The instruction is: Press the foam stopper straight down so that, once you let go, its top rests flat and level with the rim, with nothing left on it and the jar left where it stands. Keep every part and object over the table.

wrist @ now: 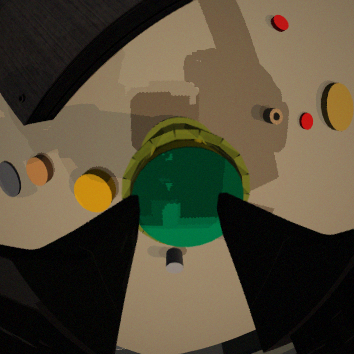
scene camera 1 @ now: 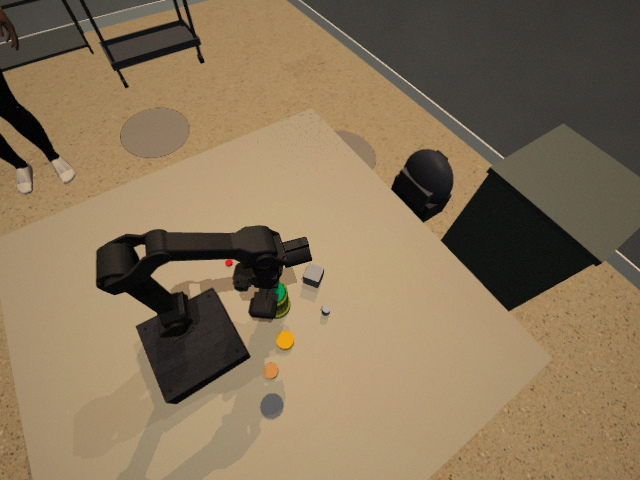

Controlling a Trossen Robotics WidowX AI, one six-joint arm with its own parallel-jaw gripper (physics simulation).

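The green foam stopper sits in the mouth of the ribbed olive jar. In the wrist view its top overlaps the near side of the rim, and a dark strip of inner wall shows at the far side; it looks to stand a little above the rim. The jar stands upright, partly hidden by a finger in the scene view. My gripper is part open and empty, pointing down over the stopper. Its fingertips overlap the left and right parts of the green top in the wrist view; contact cannot be told.
A grey cube and small grey cylinder stand near the jar. Yellow, orange and grey discs lie on one side; red disc, small ring and mustard disc on the other.
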